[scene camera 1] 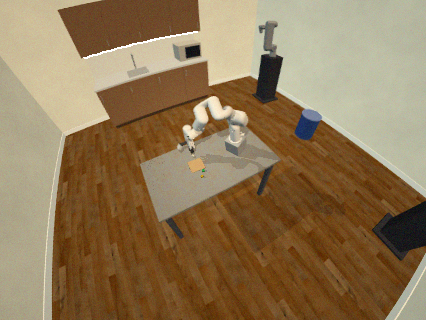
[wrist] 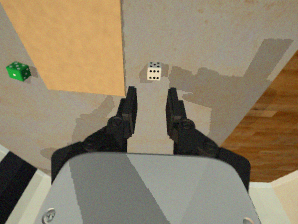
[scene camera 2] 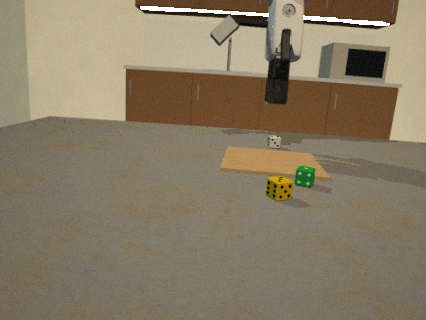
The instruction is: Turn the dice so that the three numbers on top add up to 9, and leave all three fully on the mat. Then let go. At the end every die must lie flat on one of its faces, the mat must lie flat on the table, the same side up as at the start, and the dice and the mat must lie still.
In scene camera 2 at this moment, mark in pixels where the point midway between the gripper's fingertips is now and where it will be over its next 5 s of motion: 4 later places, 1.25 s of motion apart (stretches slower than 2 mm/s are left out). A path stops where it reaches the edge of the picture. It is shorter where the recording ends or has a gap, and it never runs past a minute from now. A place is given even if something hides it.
The gripper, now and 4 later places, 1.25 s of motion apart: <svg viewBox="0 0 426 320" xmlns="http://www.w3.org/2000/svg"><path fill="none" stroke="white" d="M274 103L273 124L271 133L270 145L274 92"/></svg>
